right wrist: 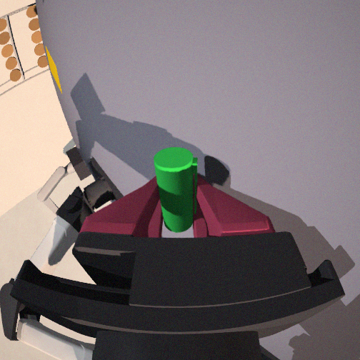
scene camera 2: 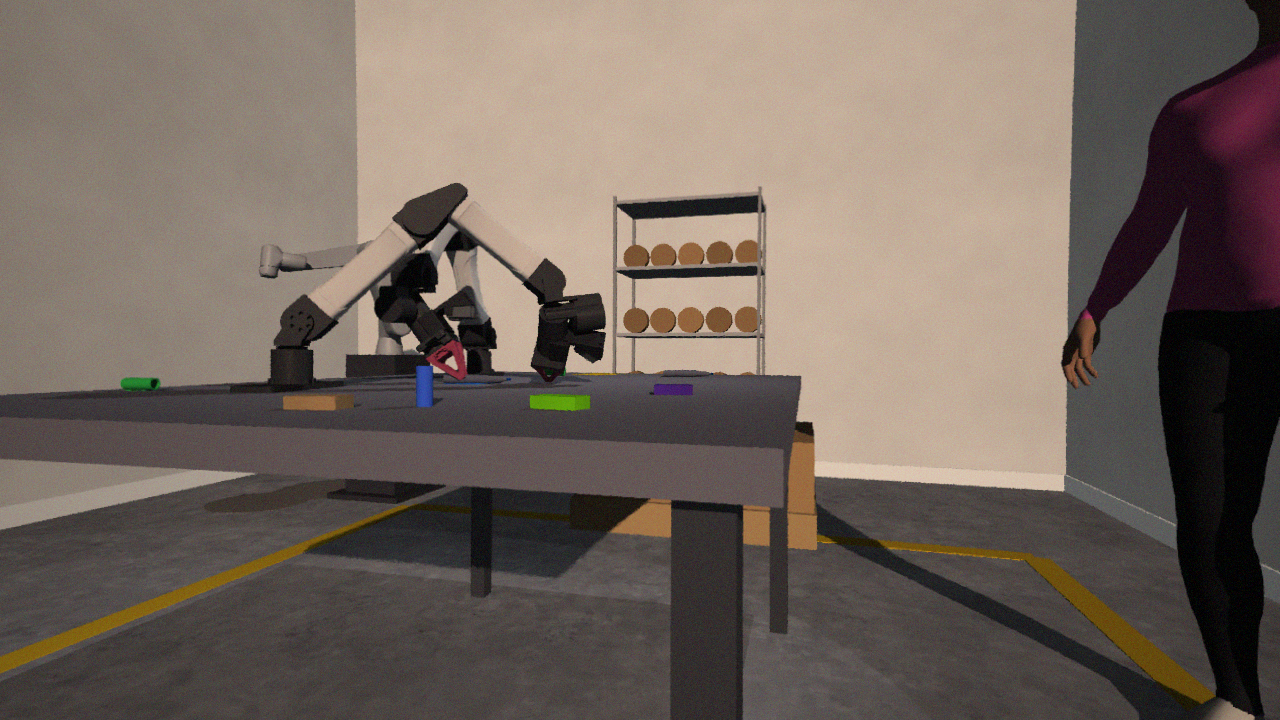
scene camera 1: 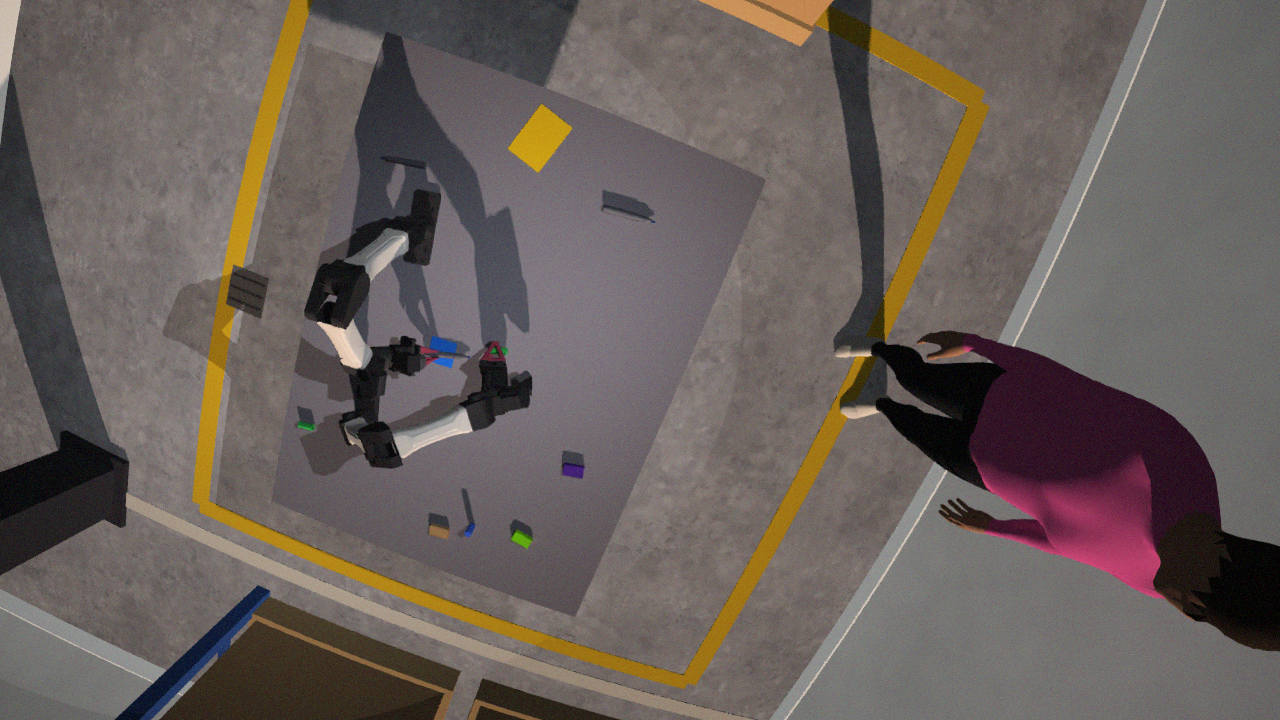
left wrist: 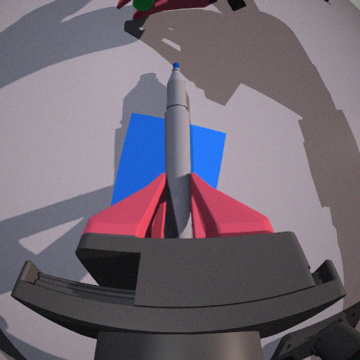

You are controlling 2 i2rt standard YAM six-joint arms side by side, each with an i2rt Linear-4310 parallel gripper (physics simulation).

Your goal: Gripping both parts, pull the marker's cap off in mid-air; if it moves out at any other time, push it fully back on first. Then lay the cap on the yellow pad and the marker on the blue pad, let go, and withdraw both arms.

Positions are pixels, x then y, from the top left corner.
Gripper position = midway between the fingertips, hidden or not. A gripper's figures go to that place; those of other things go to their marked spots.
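Lime block (scene camera 2: 543, 401) at 71 cm from the lens, tan block (scene camera 2: 302, 401) at 78 cm from the lens. The left gripper (scene camera 2: 464, 378) is 133 cm from the lens, the right gripper (scene camera 2: 549, 377) 135 cm from the lens.
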